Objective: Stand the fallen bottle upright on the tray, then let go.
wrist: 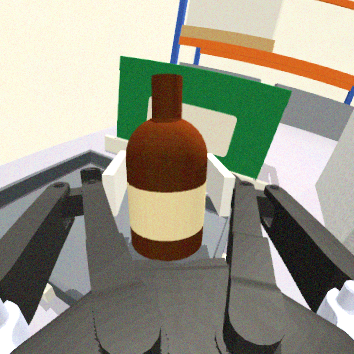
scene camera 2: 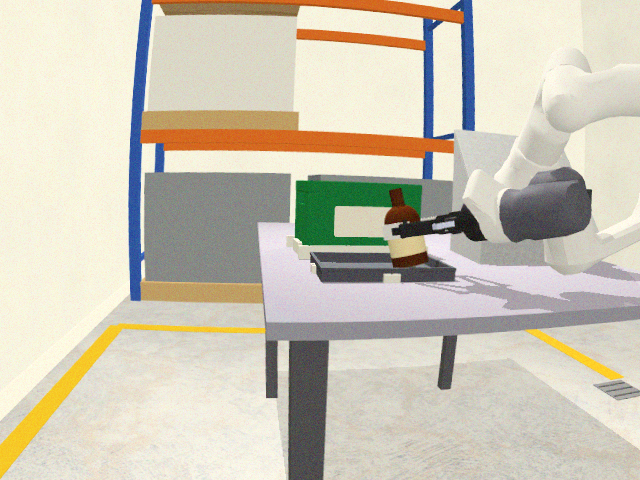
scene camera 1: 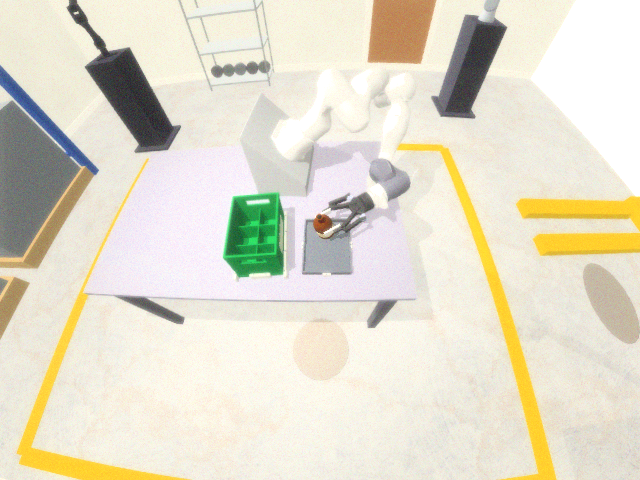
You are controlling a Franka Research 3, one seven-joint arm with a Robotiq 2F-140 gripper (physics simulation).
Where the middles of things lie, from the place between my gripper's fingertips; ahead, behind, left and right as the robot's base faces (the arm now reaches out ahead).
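Brown bottle [scene camera 2: 407,252]: 10 mm to the left of my hand, 10 mm behind it.
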